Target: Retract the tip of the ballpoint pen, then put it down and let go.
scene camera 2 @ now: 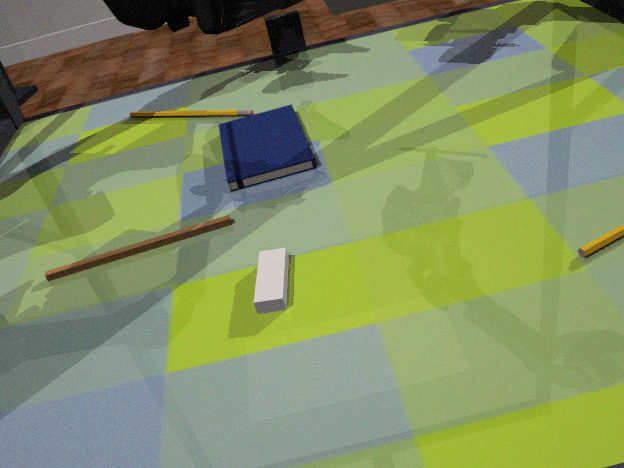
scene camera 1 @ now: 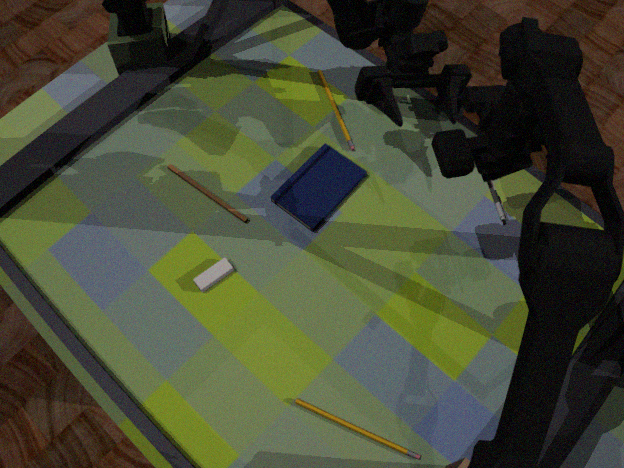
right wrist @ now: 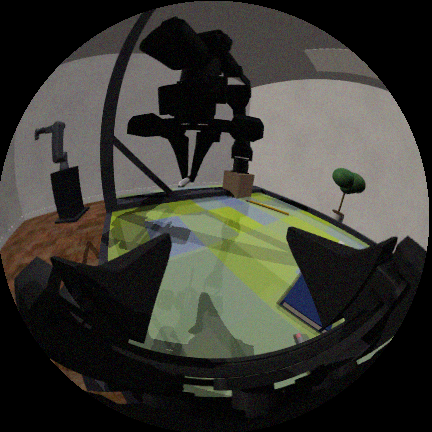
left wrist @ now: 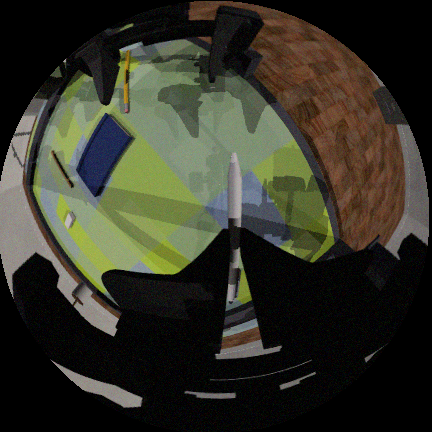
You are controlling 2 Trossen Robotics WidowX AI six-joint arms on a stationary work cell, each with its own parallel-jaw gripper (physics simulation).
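Seen in the pictures: left gripper, between the fingertips: (scene camera 1: 487, 178) (right wrist: 188, 181) (left wrist: 233, 233); right gripper, between the fingertips: (scene camera 1: 428, 123) (right wrist: 230, 236) (left wrist: 153, 86); left arm's base, origin of its link: (right wrist: 239, 172); right arm's base, origin of its link: (scene camera 1: 135, 22).
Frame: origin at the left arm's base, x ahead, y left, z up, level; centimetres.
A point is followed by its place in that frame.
The ballpoint pen (scene camera 1: 497, 204) {x 21.3, y -35.6, z 2.8 cm} (left wrist: 234, 195) {x 27.2, y -40.6, z 3.0 cm} (right wrist: 185, 182) {x 27.8, y -40.7, z 2.6 cm} is white and grey with a dark middle band. My left gripper (left wrist: 233, 233) {x 24.9, y -38.8, z 2.1 cm} (right wrist: 188, 181) {x 24.9, y -38.8, z 2.1 cm} is shut on it and holds it above the mat. In the left wrist view its tapered end is uppermost and its dark button end and clip lie behind the fingers. Whether the writing point sticks out is too small to tell. My right gripper (scene camera 1: 427, 122) {x 37.5, y -42.1, z 0.9 cm} (left wrist: 153, 86) {x 37.5, y -42.1, z 0.9 cm} (right wrist: 230, 236) {x 37.5, y -42.1, z 0.9 cm} is open and empty, apart from the pen and on the tapered end's side.
A blue notebook (scene camera 1: 320, 186) {x 46.7, y -27.2, z -9.2 cm} (scene camera 2: 267, 143) {x 46.7, y -26.3, z -9.2 cm} lies mid-mat, with a yellow pencil (scene camera 1: 336, 110) {x 55.0, y -41.6, z -9.7 cm} (scene camera 2: 191, 114) {x 55.2, y -41.3, z -10.0 cm} beyond it. A brown stick (scene camera 1: 207, 193) {x 60.1, y -14.4, z -9.8 cm} (scene camera 2: 138, 248) {x 60.5, y -14.2, z -9.9 cm} and a white eraser (scene camera 1: 213, 274) {x 48.9, y -4.6, z -9.2 cm} (scene camera 2: 272, 279) {x 49.1, y -4.0, z -9.2 cm} lie nearby. Another yellow pencil (scene camera 1: 357, 429) {x 17.8, y -0.9, z -9.7 cm} lies at scene camera 1's bottom.
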